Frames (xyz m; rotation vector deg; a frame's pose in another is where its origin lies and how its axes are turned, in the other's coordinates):
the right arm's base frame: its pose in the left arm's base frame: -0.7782 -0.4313 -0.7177 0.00 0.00 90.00
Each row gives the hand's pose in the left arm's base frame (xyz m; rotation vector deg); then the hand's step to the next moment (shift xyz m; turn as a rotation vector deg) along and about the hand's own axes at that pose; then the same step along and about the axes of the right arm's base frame.
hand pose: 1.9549 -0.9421 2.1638 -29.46 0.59 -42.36
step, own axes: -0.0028 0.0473 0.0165 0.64 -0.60 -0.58
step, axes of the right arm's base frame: 0.0385 -0.0313 -0.0073 -1.04 0.02 -0.13
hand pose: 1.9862 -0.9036 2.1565 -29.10 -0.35 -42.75
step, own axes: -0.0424 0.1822 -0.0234 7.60 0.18 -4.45
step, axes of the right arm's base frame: 0.1300 -0.0831 -0.1084 -6.78 -4.98 -2.61
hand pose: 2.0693 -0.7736 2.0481 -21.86 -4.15 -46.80
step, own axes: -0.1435 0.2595 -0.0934 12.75 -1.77 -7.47
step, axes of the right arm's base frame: 0.2275 -0.0814 -0.1956 -12.67 -6.85 -3.75
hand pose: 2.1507 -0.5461 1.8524 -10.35 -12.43 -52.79
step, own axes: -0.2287 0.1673 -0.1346 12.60 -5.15 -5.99
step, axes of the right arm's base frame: 0.2414 -0.0150 -0.1998 -14.19 -3.89 -2.15
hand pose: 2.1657 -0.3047 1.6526 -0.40 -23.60 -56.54
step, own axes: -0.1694 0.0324 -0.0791 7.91 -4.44 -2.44
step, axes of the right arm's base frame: 0.1399 0.0287 -0.1250 -9.33 -1.02 -0.35
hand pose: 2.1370 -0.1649 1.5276 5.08 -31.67 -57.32
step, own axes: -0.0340 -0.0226 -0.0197 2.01 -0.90 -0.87
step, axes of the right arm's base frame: 0.0119 0.0222 -0.0377 -2.29 -0.56 -0.23
